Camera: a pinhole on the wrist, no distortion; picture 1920 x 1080 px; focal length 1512.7 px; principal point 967.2 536.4 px. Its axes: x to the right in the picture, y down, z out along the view. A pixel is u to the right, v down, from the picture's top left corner.
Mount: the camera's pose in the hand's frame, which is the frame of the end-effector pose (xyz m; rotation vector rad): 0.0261 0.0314 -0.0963 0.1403 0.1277 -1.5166
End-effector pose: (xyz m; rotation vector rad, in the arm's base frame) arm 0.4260 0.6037 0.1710 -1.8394 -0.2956 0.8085
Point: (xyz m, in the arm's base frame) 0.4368 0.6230 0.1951
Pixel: 1588 272
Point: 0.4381 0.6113 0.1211
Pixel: 588 658
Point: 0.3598 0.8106 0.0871
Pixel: 876 894
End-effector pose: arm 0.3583 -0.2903 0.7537 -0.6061 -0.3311 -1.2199
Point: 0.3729 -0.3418 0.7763
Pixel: 1323 1046
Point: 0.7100 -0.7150 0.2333
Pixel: behind the camera
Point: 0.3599 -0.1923 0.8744
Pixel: 934 333
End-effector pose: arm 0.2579 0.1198 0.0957 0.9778 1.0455 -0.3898
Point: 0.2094 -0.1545 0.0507
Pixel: 1798 243
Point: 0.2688 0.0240 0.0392
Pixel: 1553 611
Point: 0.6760 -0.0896 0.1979
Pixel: 89 761
